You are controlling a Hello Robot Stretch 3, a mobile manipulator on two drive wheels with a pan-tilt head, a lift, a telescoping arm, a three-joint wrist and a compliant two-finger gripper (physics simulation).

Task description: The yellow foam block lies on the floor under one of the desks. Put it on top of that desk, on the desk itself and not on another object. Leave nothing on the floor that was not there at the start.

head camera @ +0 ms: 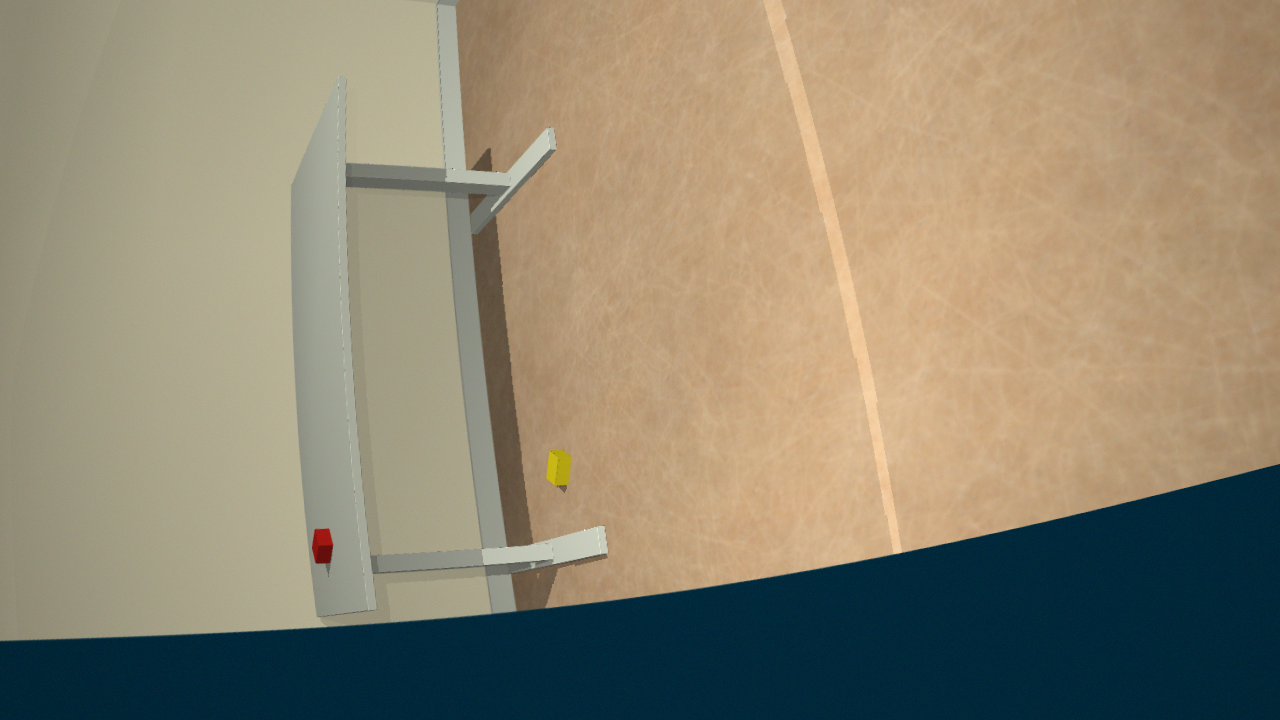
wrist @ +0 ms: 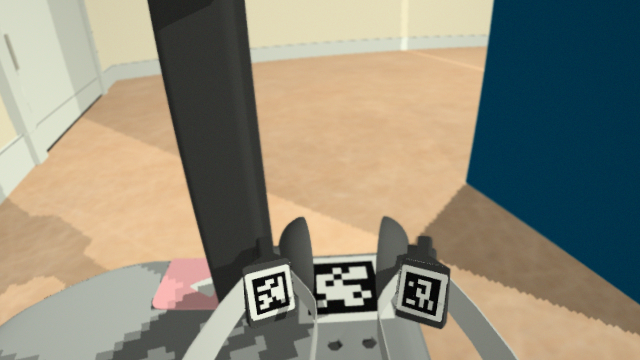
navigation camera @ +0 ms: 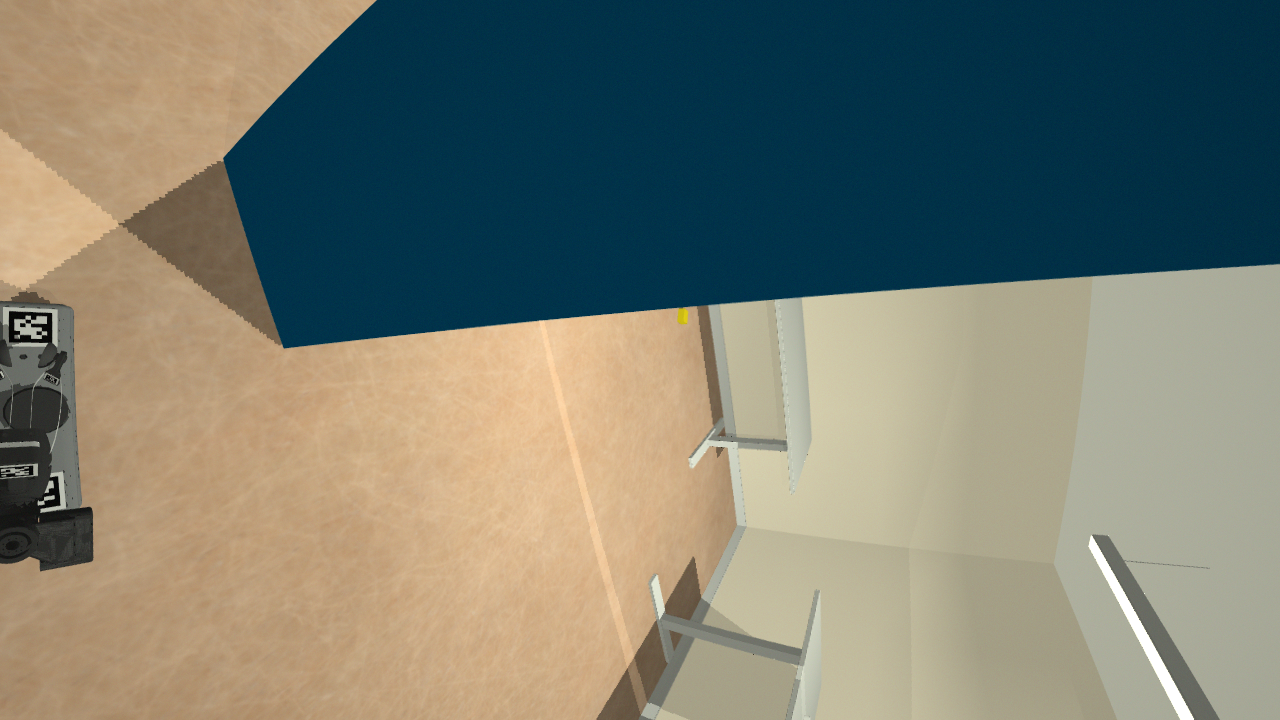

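Pixels of known places: gripper, fingertip midpoint: [wrist: 343, 244] [navigation camera: 27, 341]; robot's base at its link origin: [navigation camera: 36, 406].
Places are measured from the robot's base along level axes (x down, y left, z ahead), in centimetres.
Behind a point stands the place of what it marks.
Observation:
The yellow foam block [head camera: 558, 468] {y 33.9, x -3.8, z 267.0 cm} [navigation camera: 682, 316] {y 33.8, x -3.5, z 266.9 cm} lies on the floor under a grey desk [head camera: 320, 358] {y 1.8, x -72.0, z 287.6 cm} [navigation camera: 799, 394] {y -20.2, x -72.0, z 301.4 cm}, near one of its legs in the head camera view. The head and navigation camera pictures are turned on their side. A red block [head camera: 323, 546] {y 55.3, x -74.9, z 276.4 cm} stands on that desk's top, near one end. My gripper [wrist: 343, 244] {y 10.5, x -21.8, z -0.4 cm} is open and empty above my own base in the wrist view, far from the yellow block. The yellow block does not show in the wrist view.
A large dark blue box-like obstacle [head camera: 626, 653] {y 13.0, x -109.2, z 41.5 cm} [navigation camera: 716, 161] {y 22.9, x -111.8, z 38.3 cm} [wrist: 565, 125] {y 37.6, x -18.0, z 33.7 cm} stands close to me and hides part of the room. A second desk [navigation camera: 810, 649] {y -134.5, x -95.0, z 206.3 cm} stands by the adjoining wall. My dark mast [wrist: 210, 125] {y 11.6, x -28.4, z -6.6 cm} rises behind the fingers. A white door [wrist: 40, 60] {y 98.3, x -24.4, z -84.5 cm} is at the left of the wrist view.

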